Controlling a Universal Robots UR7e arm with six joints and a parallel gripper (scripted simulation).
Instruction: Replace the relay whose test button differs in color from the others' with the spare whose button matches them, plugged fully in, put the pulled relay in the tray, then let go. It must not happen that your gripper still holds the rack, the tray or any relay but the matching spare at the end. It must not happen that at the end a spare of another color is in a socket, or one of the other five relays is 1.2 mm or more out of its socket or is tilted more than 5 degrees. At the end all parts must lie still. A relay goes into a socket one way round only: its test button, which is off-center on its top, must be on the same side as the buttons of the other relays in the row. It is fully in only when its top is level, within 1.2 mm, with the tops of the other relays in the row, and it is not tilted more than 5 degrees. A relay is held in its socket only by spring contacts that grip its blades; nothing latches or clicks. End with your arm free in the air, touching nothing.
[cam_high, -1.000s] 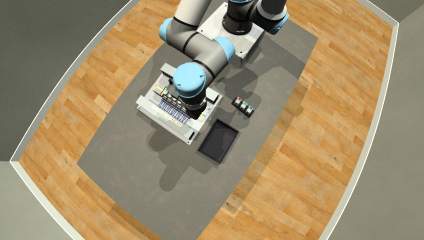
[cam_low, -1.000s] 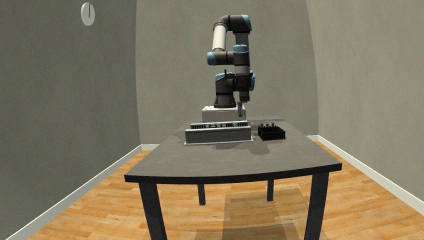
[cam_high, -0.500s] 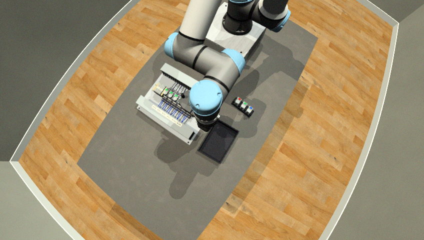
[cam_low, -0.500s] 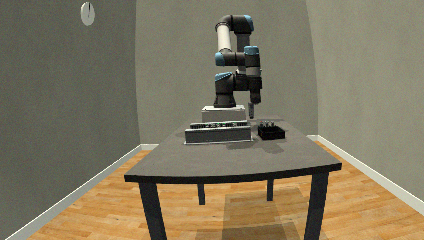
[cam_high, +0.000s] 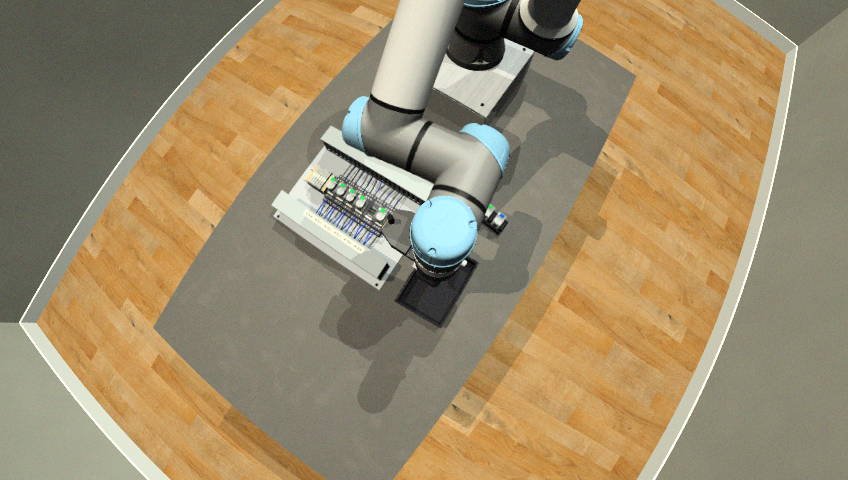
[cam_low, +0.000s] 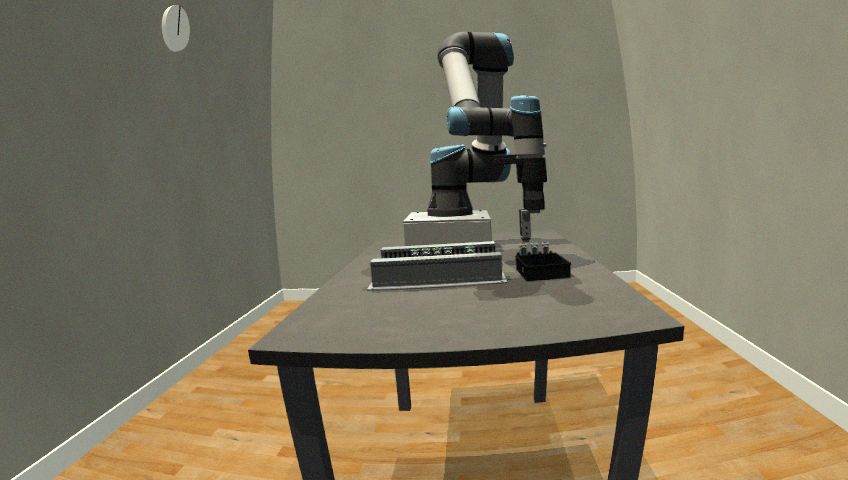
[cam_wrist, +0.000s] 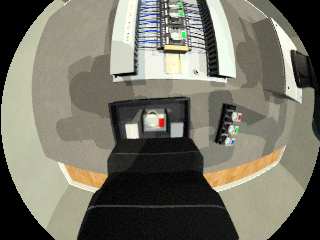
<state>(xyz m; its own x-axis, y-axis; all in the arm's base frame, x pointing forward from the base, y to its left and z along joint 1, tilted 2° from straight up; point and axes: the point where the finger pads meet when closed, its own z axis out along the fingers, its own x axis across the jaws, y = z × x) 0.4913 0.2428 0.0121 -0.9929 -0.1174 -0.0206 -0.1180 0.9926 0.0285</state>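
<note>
My gripper is now 10 mm short of the tray, 40 mm to the right of it and 90 mm above it. The rest, counted from my hand: black spare holder (190 mm behind, 30 mm to the left, 100 mm below); then panel (20 mm behind, 220 mm to the right, 110 mm below).
</note>
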